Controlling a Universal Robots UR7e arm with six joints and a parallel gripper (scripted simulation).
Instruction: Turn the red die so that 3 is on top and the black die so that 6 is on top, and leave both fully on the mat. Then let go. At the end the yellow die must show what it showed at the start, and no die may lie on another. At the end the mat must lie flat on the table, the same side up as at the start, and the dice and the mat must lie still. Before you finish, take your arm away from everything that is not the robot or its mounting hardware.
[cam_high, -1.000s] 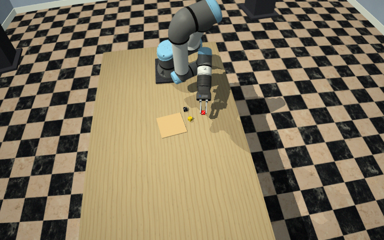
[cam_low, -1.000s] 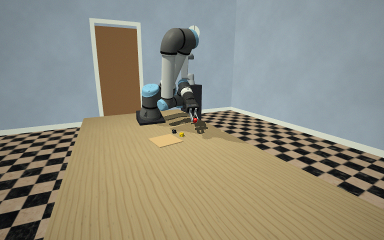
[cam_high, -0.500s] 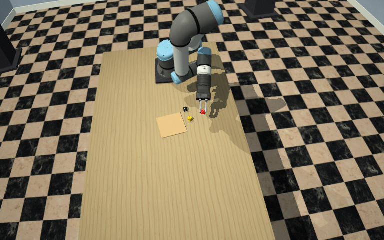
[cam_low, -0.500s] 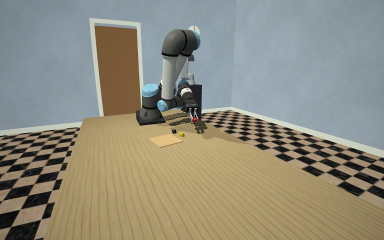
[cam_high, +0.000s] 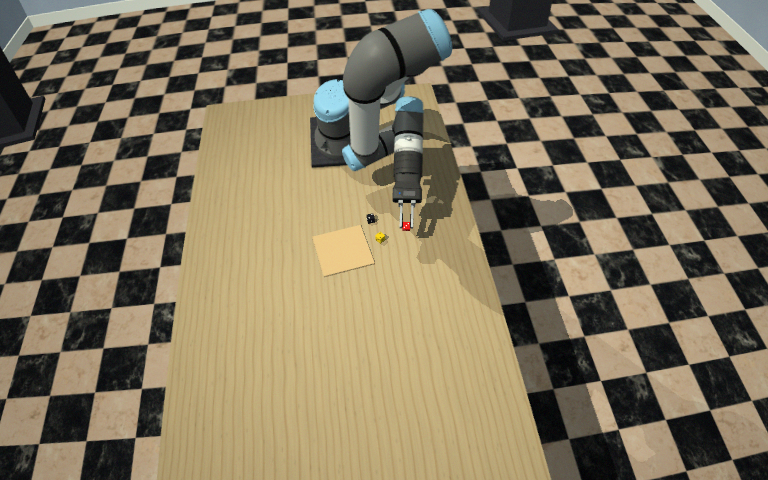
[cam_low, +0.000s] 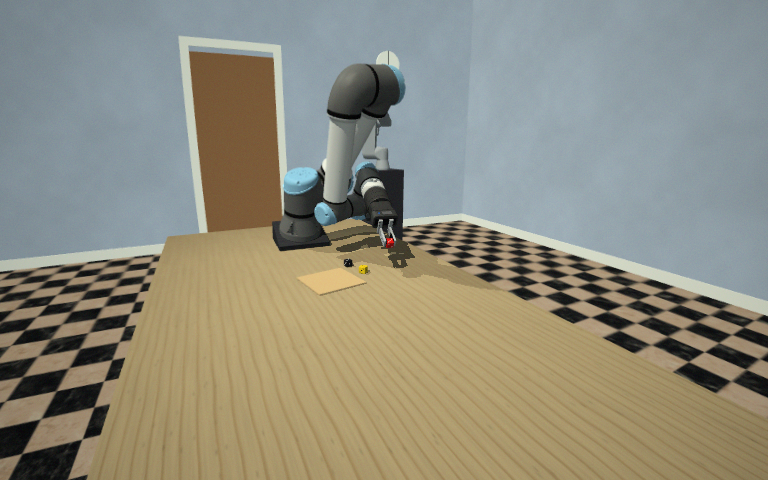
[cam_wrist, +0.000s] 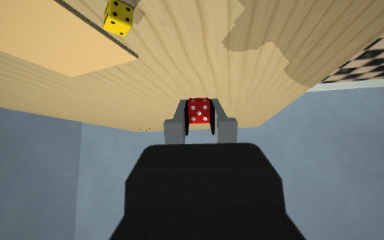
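The yellow die is 40 mm behind my hand, 60 mm to the right of it and 90 mm below it. From my hand the other things lie so: black die (110 mm behind, 70 mm to the right, 90 mm below); red die (10 mm ahead, 10 mm below); tan mat (30 mm behind, 170 mm to the right, 100 mm below).
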